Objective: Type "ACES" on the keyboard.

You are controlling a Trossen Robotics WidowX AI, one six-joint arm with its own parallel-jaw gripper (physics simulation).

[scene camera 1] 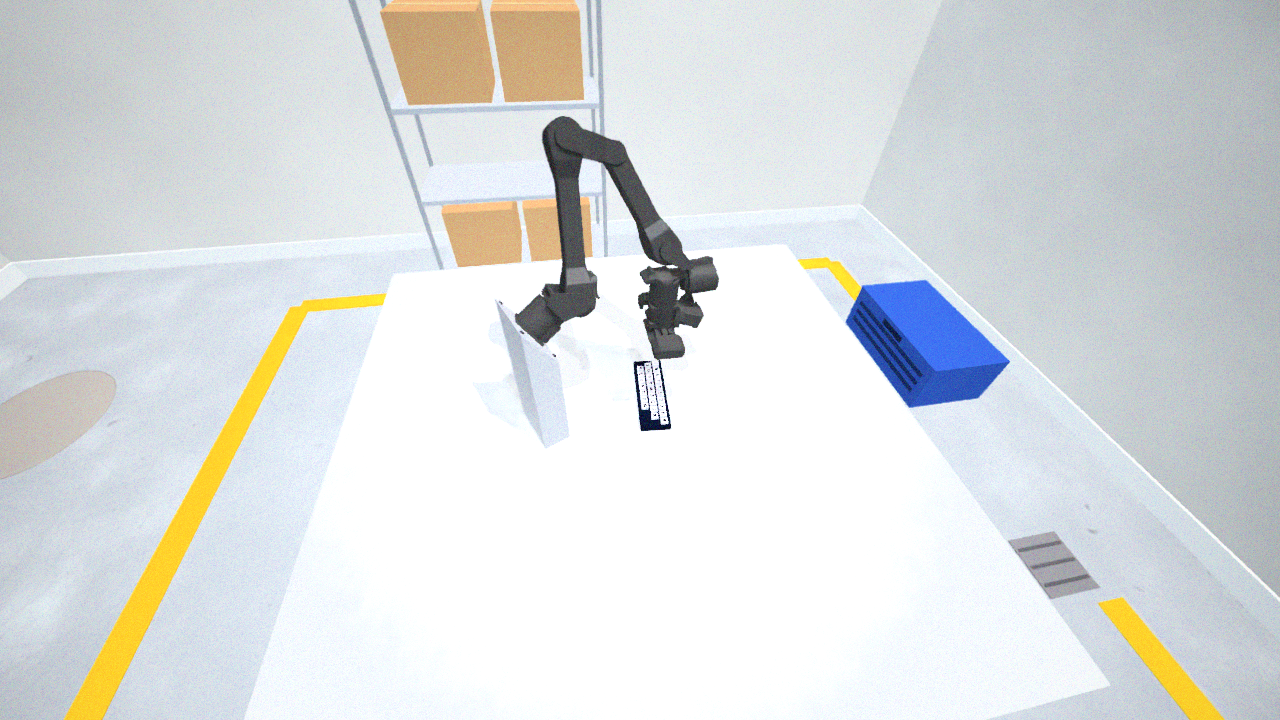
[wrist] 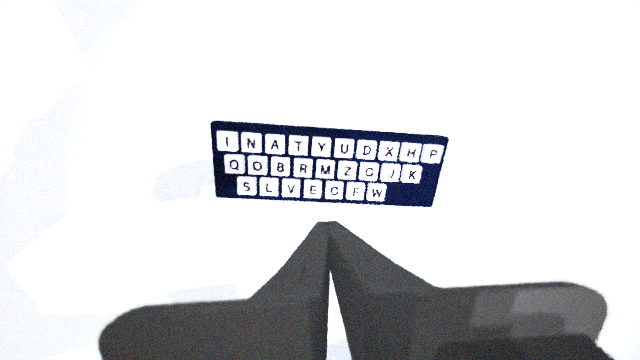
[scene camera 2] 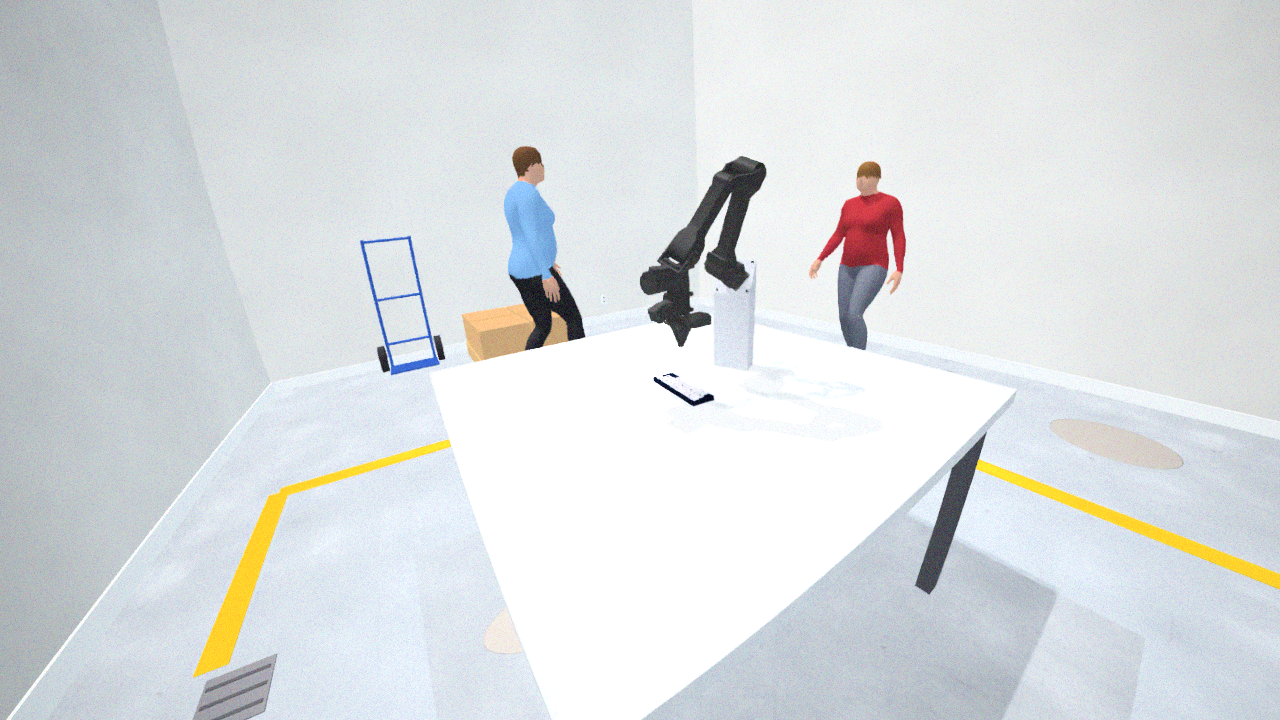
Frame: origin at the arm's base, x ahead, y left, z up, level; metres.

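Seen in the pictures: gripper, between the fingertips: (wrist: 326,230) (scene camera 2: 681,346); arm's base, origin of its link: (scene camera 1: 528,330) (scene camera 2: 735,277).
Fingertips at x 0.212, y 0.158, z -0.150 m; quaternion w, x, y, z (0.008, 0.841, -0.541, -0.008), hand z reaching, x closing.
Offsets run from my fingertips to a thing's middle. Level surfaces: height alone.
A dark blue keyboard @[0.124 m down, 0.004 m back, 0.015 m right] (scene camera 1: 652,394) (scene camera 2: 683,388) (wrist: 407,192) with white keys lies flat on the white table @[0.133 m down] (scene camera 1: 626,555) (scene camera 2: 671,537). In the wrist view, the A key @[0.118 m down, 0.001 m back, 0.038 m left] (wrist: 274,145) is third in the top row. The bottom row holds the S key @[0.118 m down, 0.047 m back, 0.049 m left] (wrist: 246,187) at its left end, the E key @[0.118 m down, 0.027 m back, 0.007 m right] (wrist: 313,190) near its middle and the C key @[0.118 m down, 0.021 m back, 0.026 m right] (wrist: 334,191) just right of E. My gripper (scene camera 1: 665,354) (scene camera 2: 681,343) (wrist: 326,230) is shut and empty, pointing down. It hangs above the table, apart from the keyboard, beyond its bottom-row side in the wrist view.
The arm is mounted on an upright white block (scene camera 1: 537,394) (scene camera 2: 733,331) beside the keyboard. A blue cabinet (scene camera 1: 948,331) stands off the table's right side in scene camera 1. Two people, in a blue top (scene camera 2: 531,232) and a red top (scene camera 2: 868,231), stand behind the table.
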